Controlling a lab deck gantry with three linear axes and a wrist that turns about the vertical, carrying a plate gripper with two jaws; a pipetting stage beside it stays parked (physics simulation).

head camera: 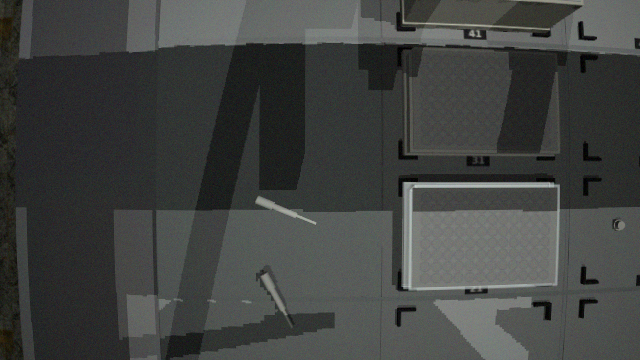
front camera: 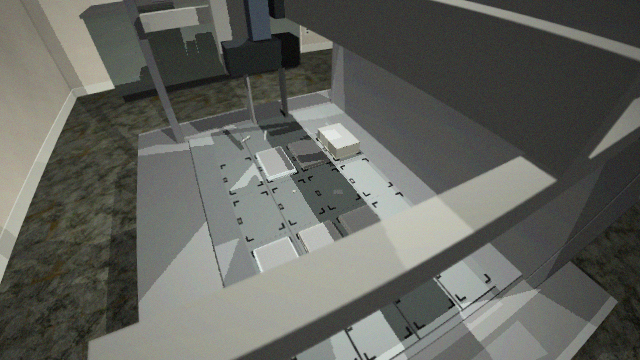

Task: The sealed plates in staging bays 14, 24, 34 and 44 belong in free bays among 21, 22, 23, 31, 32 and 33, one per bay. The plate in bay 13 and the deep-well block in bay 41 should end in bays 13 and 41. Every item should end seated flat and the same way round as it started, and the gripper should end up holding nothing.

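Places are measured from the robot's base along level axes (x down, y ahead, z right), in metres.
Where they show: gripper, fingertip midpoint: (front camera: 269, 117); robot's base, link origin: (front camera: 221, 166).
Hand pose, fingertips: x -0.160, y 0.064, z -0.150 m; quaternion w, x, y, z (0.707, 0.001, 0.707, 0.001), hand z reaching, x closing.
Things, the pixels of their centre, and the offset from my fingertips. "pt": a spot on its surface instead.
- sealed plate, body centre: (head camera: 482, 235) (front camera: 275, 162) dx +0.152, dy +0.000, dz +0.000 m
- bay 23, surface spot: (front camera: 316, 237) pt dx +0.145, dy +0.298, dz +0.010 m
- bay 33, surface spot: (front camera: 359, 220) pt dx +0.145, dy +0.301, dz -0.102 m
- bay 13, surface spot: (front camera: 277, 254) pt dx +0.145, dy +0.300, dz +0.104 m
- tall deep-well block, body centre: (front camera: 337, 140) dx +0.139, dy +0.000, dz -0.214 m
- small cap, body centre: (head camera: 619, 225) (front camera: 294, 191) dx +0.158, dy +0.131, dz -0.005 m
- small flat piece, body centre: (front camera: 338, 192) dx +0.159, dy +0.185, dz -0.111 m
My gripper (front camera: 269, 118) is open and empty, its two jaws apart beyond the far end of the bays. A sealed plate (front camera: 275, 162) (head camera: 482, 237) lies flat in bay 21 and another (front camera: 306, 153) (head camera: 465, 100) in bay 31. Two more plates lie in bay 23 (front camera: 316, 237) and bay 33 (front camera: 359, 220), partly behind the front beam. The plate in bay 13 (front camera: 277, 254) is also partly hidden. The tall deep-well block (front camera: 339, 140) (head camera: 485, 17) stands in bay 41. No plate shows on the visible parts of the staging bays in the front view.
A pale beam (front camera: 320, 260) crosses in front of the deck. Two loose pipette tips (head camera: 285, 210) (head camera: 277, 300) lie left of the bays. A small cap (front camera: 294, 191) (head camera: 618, 224) lies in bay 22 and a small flat piece (front camera: 338, 192) in bay 32.
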